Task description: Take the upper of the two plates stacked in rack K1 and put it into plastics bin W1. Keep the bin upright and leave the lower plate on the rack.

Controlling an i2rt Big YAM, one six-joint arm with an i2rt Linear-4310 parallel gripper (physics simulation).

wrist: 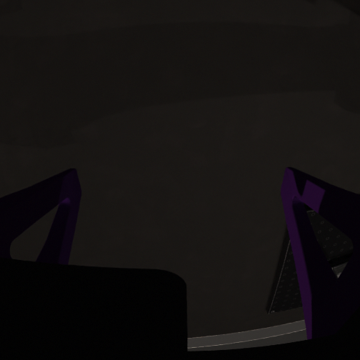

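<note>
My gripper [180,179] is open in the wrist view. Its two dark purple fingers stand wide apart at the left and right, with nothing between them. Beneath and beyond them lies a dark, dim surface. The two stacked plates, rack K1 and plastics bin W1 cannot be made out in this view, so where the gripper is relative to them cannot be told. A black housing covers the lower left and hides what is behind it.
A dark panel with rows of small marks [286,287] shows at the lower right, partly hidden behind the right finger. A pale grey curved band [245,336] runs along the bottom edge, right of centre. Broad shadows cross the upper part of the dark surface [180,135].
</note>
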